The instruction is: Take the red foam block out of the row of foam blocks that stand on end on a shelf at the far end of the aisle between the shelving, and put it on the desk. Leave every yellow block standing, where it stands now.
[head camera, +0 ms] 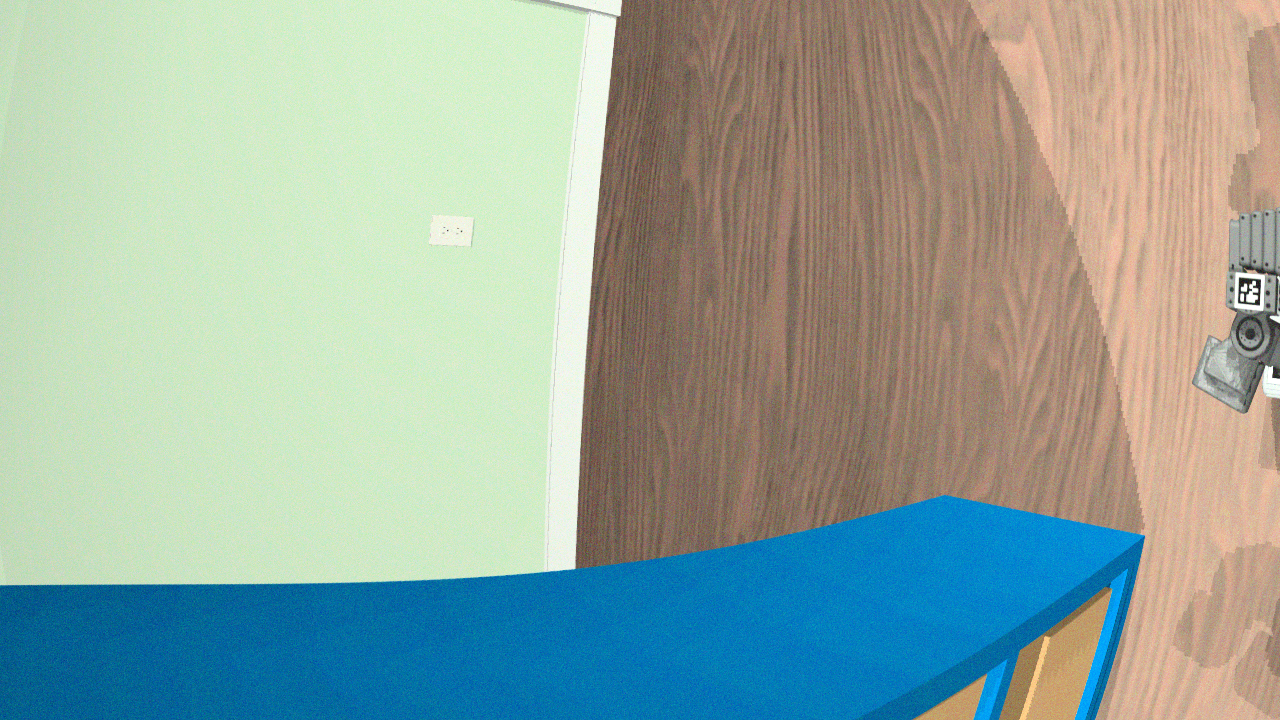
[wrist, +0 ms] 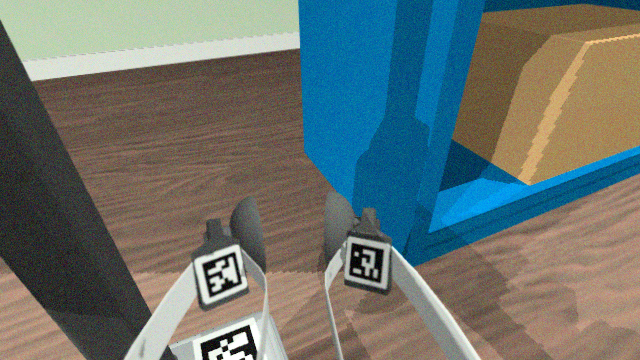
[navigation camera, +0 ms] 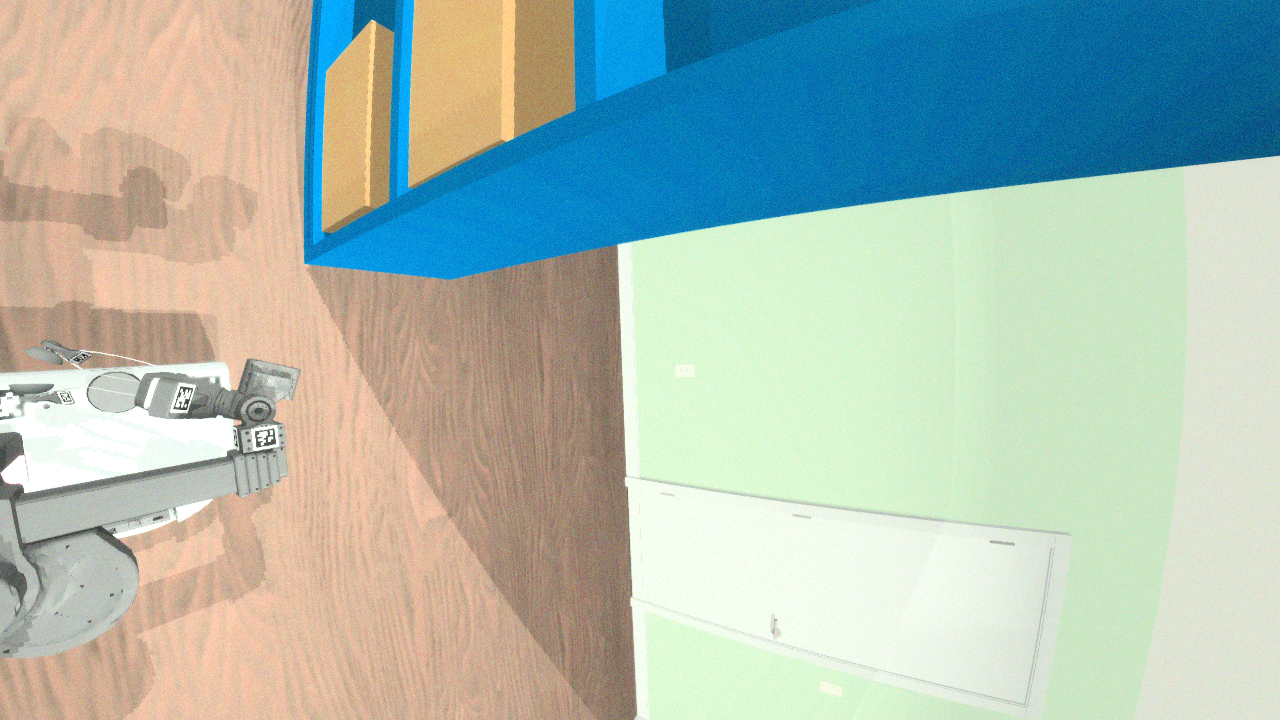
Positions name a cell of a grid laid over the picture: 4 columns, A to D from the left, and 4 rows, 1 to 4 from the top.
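White door (navigation camera: D4), 2350 mm from the lens. My gripper (navigation camera: A3), 910 mm from the lens.
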